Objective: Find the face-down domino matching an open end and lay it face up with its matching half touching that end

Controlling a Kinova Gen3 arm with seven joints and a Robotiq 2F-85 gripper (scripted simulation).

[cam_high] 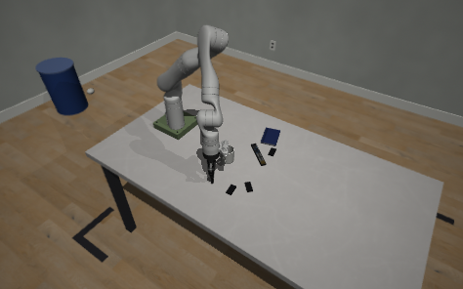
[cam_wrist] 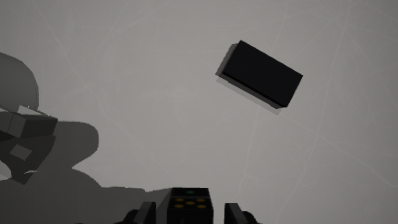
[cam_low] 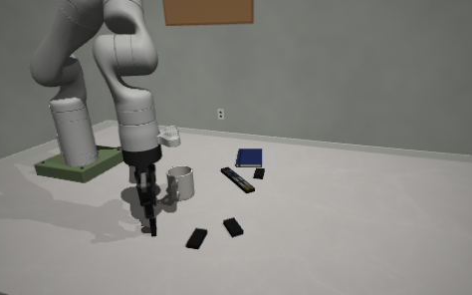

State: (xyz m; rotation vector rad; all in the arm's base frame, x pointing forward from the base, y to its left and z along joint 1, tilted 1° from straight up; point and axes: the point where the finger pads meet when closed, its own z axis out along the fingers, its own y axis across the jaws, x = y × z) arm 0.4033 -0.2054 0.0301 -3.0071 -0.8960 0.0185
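Right now my hand is 50 mm above the domino. Also, from my hand: blue book (80 mm ahead, 450 mm to the left, 70 mm below); then white mug (20 mm behind, 160 mm to the left, 40 mm below).
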